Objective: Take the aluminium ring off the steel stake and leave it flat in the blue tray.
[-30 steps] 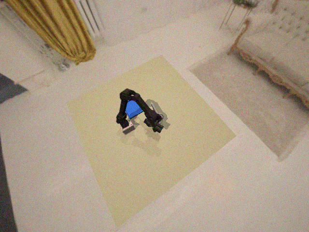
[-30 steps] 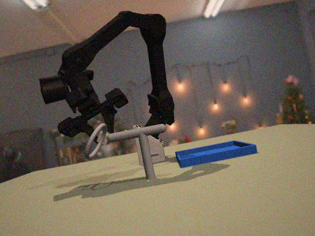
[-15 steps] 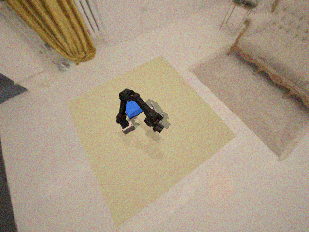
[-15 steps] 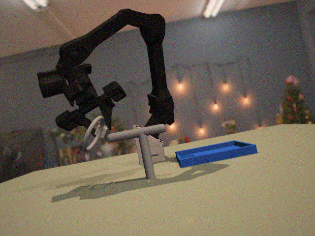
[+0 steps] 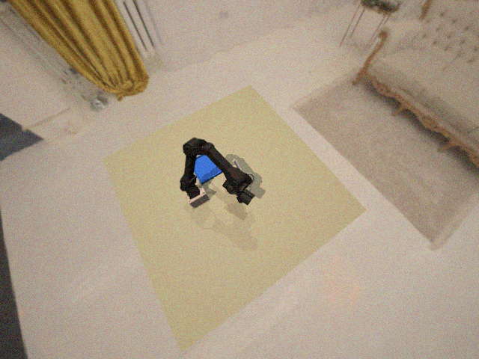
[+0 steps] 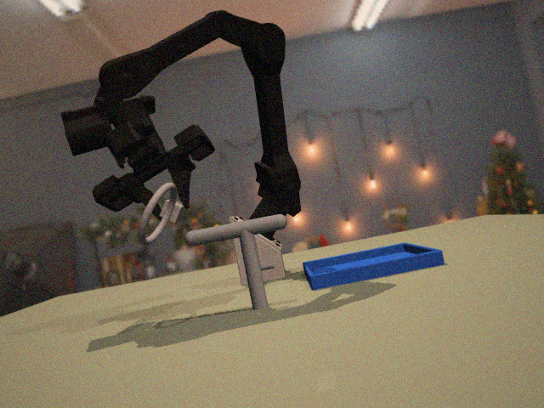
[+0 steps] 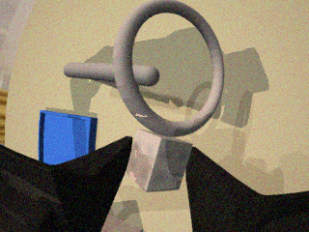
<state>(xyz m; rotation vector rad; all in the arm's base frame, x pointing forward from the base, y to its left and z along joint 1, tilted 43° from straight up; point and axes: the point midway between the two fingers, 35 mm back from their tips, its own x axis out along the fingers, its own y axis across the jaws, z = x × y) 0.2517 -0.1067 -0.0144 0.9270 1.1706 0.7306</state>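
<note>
Now: gripper tip 26 cm to the right of the blue tray, 13 cm above it and 11 cm past it. Also, from my gripper tip: aluminium ring (4 cm ahead).
</note>
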